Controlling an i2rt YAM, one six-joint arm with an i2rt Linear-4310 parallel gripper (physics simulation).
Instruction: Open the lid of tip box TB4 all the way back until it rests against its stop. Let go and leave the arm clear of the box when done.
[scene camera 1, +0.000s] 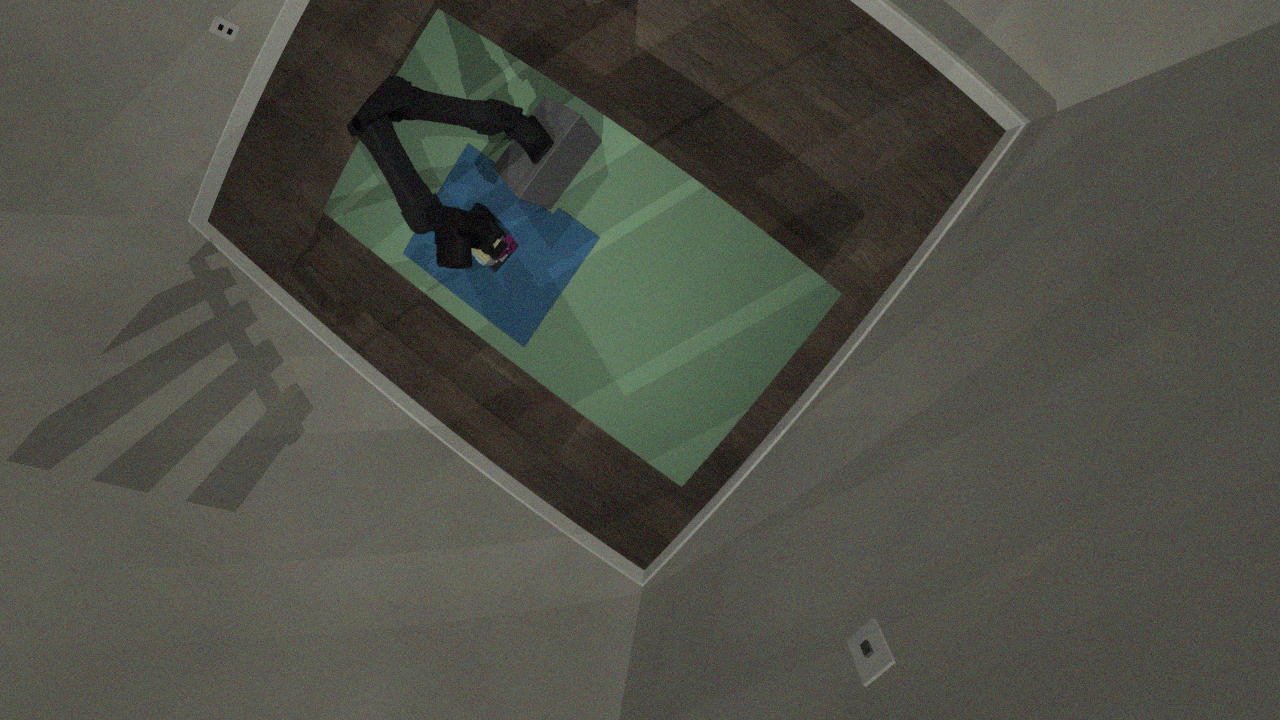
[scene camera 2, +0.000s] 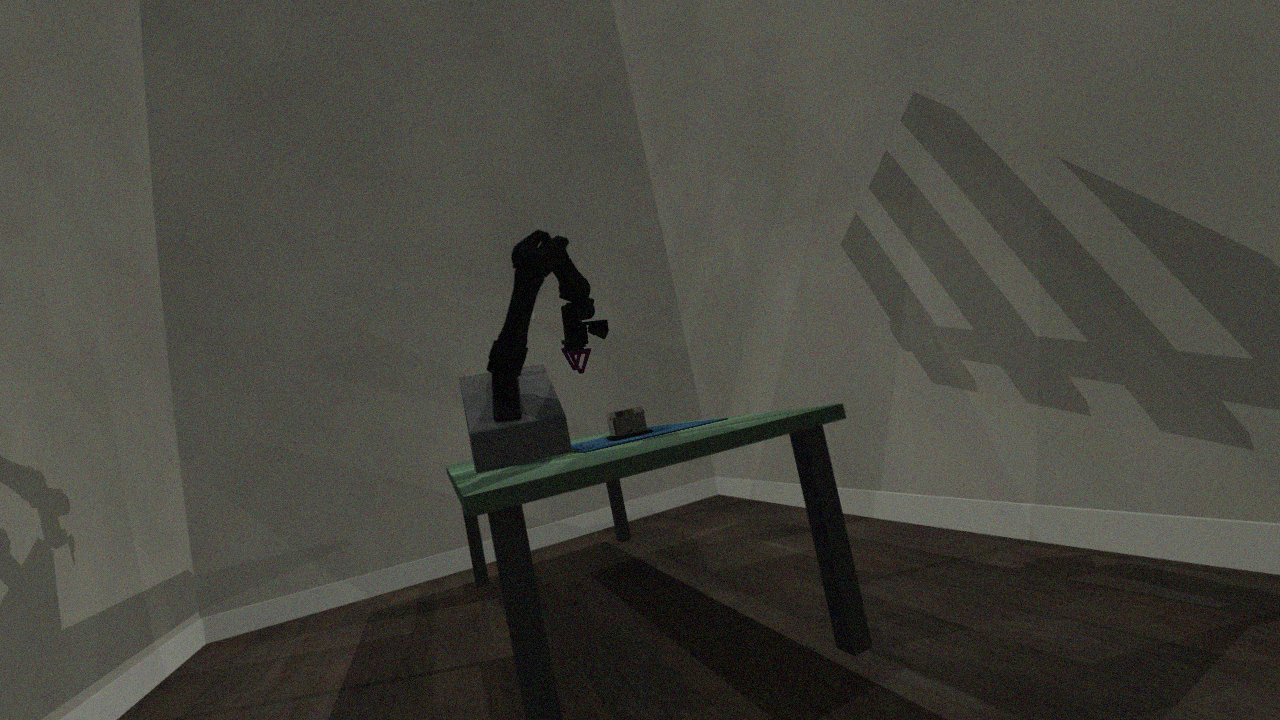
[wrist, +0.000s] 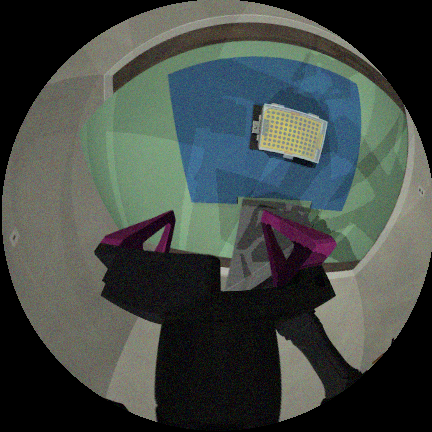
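Where they show: gripper, fingertip midpoint: (scene camera 1: 503, 236) (scene camera 2: 578, 371) (wrist: 217, 214); arm's base, link origin: (scene camera 1: 535, 139) (scene camera 2: 506, 396) (wrist: 265, 282).
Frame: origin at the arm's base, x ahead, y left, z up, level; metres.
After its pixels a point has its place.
A small tip box (scene camera 1: 483, 257) @(z -0.100, x 0.346, y 0.069 m) (scene camera 2: 627, 421) @(z -0.135, x 0.311, y -0.035 m) (wrist: 292, 133) @(z -0.100, x 0.318, y 0.028 m) stands on the blue mat, with a yellow, hole-patterned rack inside a pale frame. No lid stands up from it in scene camera 2; it looks covered by a clear lid lying down, though this is hard to make out. A small latch-like tab (wrist: 256, 127) @(z -0.162, x 0.319, y 0.091 m) is on its left side in the wrist view. No TB4 label is readable. My gripper (scene camera 1: 506, 246) @(z 0.043, x 0.226, y 0.123 m) (scene camera 2: 580, 368) @(z 0.043, x 0.226, y 0.123 m) (wrist: 217, 214) @(z 0.043, x 0.226, y 0.123 m) is open and empty, with magenta fingers pointing down, well above the table and apart from the box. In scene camera 1 it partly hides the box.
The blue mat (scene camera 1: 528, 313) @(z -0.177, x 0.394, y 0.261 m) (wrist: 215, 100) @(z -0.178, x 0.380, y 0.188 m) lies on the green table (scene camera 1: 698, 295) @(z -0.180, x 0.004, y 0.580 m) (scene camera 2: 819, 415) @(z -0.193, x 0.592, y -0.521 m) (wrist: 140, 160) @(z -0.181, x 0.224, y 0.451 m). A grey block (scene camera 1: 562, 165) @(z -0.032, x 0.002, y 0.090 m) (scene camera 2: 523, 447) @(z -0.144, x 0.020, y -0.087 m) (wrist: 250, 240) @(z -0.021, x 0.127, y 0.072 m) at the arm's base stands beside the mat. The black arm (scene camera 1: 393, 170) @(z 0.348, x 0.214, y -0.040 m) (scene camera 2: 516, 322) @(z 0.169, x 0.057, y -0.135 m) arches up from it.
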